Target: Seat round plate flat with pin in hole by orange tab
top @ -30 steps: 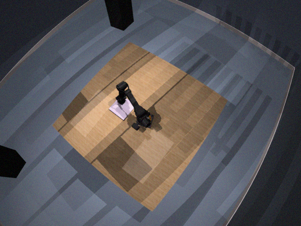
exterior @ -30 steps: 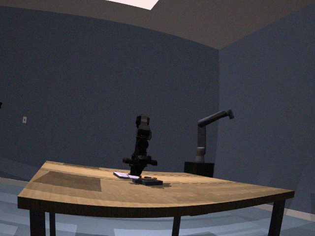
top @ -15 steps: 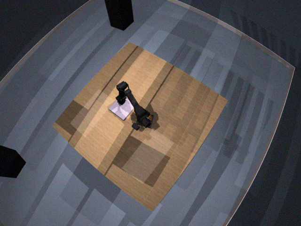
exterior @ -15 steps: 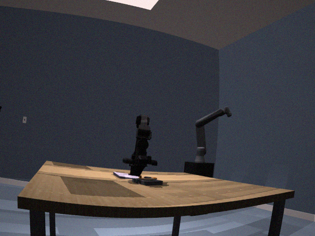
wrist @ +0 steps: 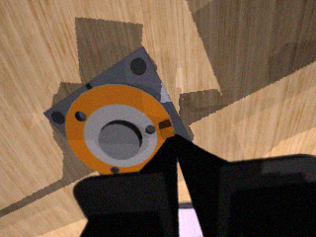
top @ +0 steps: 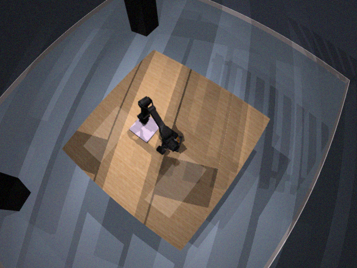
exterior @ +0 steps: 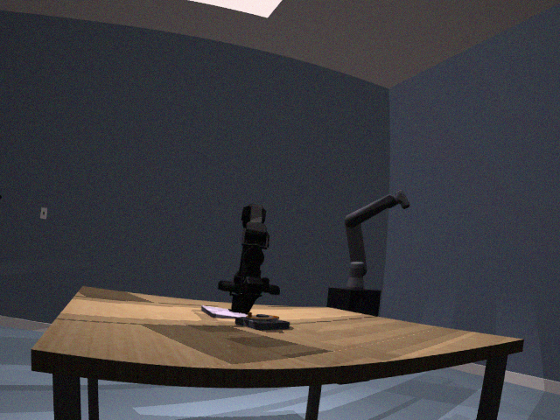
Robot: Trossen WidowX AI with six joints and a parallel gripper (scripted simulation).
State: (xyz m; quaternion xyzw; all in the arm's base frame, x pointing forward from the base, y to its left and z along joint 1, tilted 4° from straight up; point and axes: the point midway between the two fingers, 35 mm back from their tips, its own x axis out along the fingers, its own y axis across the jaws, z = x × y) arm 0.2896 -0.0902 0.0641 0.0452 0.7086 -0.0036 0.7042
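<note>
Right now my gripper tip is 10 mm short of the round plate and 30 mm to the right of it. From my gripper tip the other things lie so: base (10 mm ahead, 50 mm to the left, 10 mm below).
</note>
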